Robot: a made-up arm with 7 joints. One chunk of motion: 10 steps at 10 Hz.
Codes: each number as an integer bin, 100 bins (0 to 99) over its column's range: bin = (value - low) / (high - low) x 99, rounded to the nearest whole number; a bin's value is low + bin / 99 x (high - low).
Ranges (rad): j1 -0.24..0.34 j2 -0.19..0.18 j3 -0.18..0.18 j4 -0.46..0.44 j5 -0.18..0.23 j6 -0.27..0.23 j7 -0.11..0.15
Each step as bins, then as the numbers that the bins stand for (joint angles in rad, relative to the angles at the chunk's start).
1 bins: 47 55 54 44 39 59 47
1 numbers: 0.0354 0.0156 0.0164 -0.0600 -0.0185 0.0280 0.0134
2 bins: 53 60 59 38 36 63 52
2 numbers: 0.0705 0.0342 0.0345 -0.1145 -0.0309 0.0482 0.0266
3 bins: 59 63 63 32 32 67 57
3 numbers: 0.1057 0.0455 0.0491 -0.1691 -0.0475 0.0684 0.0397
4 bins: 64 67 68 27 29 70 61
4 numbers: 0.1349 0.0604 0.0673 -0.2145 -0.0599 0.0835 0.0502
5 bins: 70 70 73 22 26 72 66
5 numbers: 0.1701 0.0716 0.0855 -0.2600 -0.0723 0.0936 0.0633
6 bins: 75 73 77 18 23 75 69
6 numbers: 0.1994 0.0828 0.1000 -0.2964 -0.0847 0.1088 0.0712
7 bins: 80 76 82 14 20 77 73
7 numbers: 0.2287 0.0940 0.1182 -0.3327 -0.0972 0.1189 0.0817
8 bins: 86 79 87 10 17 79 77
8 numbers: 0.2638 0.1053 0.1364 -0.3691 -0.1096 0.1290 0.0922
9 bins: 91 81 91 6 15 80 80
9 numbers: 0.2931 0.1127 0.1509 -0.4055 -0.1179 0.1340 0.1001
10 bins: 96 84 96 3 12 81 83
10 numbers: 0.3224 0.1239 0.1691 -0.4327 -0.1303 0.1391 0.1080
